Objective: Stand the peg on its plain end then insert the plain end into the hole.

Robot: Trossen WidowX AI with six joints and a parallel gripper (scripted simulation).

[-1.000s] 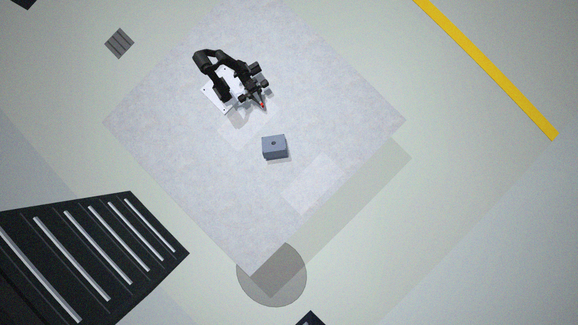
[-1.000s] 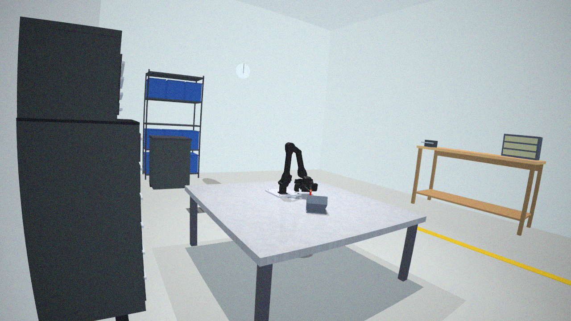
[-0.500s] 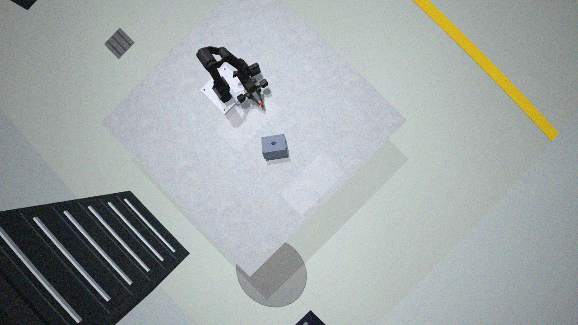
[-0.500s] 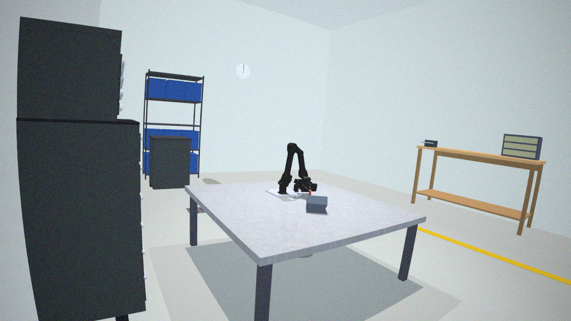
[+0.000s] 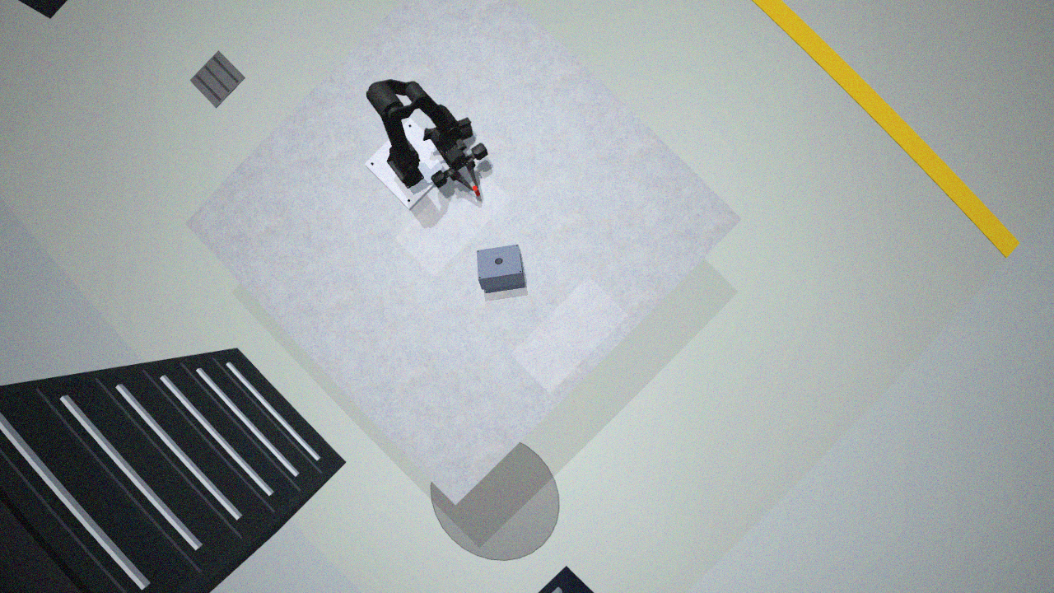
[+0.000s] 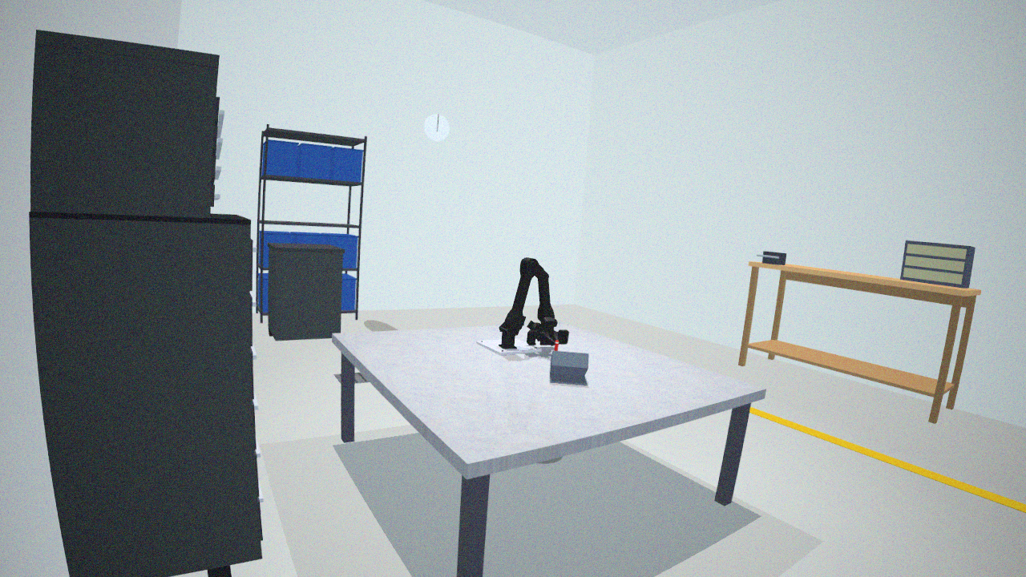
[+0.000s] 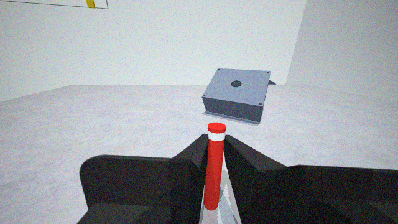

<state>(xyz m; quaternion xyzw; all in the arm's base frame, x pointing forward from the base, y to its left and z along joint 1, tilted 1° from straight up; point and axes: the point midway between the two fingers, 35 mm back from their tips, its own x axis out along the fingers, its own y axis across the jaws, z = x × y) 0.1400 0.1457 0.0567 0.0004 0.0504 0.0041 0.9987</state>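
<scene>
The red peg is 10 mm below my gripper tip. The rest, counted from my gripper tip: blue-grey sloped panel: 240 mm ahead, 70 mm to the right, 10 mm below.
</scene>
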